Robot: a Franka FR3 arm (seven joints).
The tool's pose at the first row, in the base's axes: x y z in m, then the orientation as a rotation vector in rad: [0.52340 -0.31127 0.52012 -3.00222 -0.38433 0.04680]
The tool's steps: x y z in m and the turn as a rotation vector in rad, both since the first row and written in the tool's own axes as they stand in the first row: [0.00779 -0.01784 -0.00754 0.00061 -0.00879 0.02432]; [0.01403 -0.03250 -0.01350 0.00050 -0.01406 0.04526]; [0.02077 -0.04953 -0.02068 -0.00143 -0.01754 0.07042]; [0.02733 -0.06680 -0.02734 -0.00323 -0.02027 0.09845]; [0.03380 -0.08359 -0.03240 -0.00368 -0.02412 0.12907]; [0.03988 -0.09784 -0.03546 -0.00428 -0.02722 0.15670]
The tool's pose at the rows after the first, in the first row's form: [0.52683 -0.29298 0.52957 -3.00720 -0.34863 0.06223]; [0.52948 -0.27796 0.53711 -3.01154 -0.31769 0.07196]; [0.53208 -0.26067 0.54613 -3.01787 -0.28035 0.07904]; [0.53442 -0.24314 0.55466 -3.02393 -0.23849 0.08526]; [0.53672 -0.22591 0.56155 -3.02847 -0.19259 0.09362]; [0.53919 -0.21101 0.56616 -3.03213 -0.15108 0.10055]
